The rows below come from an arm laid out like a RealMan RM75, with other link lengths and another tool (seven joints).
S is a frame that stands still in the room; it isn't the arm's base.
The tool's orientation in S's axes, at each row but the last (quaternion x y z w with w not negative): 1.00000 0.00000 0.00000 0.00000; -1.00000 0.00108 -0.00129 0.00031; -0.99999 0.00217 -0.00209 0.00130; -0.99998 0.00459 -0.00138 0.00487; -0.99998 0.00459 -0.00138 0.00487
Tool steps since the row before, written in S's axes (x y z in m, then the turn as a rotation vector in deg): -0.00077 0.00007 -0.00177 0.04 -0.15 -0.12; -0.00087 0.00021 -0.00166 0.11 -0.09 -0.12; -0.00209 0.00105 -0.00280 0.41 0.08 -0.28; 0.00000 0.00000 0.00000 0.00 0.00 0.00; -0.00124 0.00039 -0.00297 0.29 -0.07 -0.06
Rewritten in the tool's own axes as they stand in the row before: -0.00077 -0.00007 0.00177 0.04 0.15 0.12; -0.00087 -0.00021 0.00166 0.11 0.09 0.12; -0.00211 -0.00103 0.00279 0.41 -0.08 0.28; 0.00000 0.00000 0.00000 0.00 0.00 0.00; -0.00125 -0.00035 0.00297 0.29 0.07 0.06
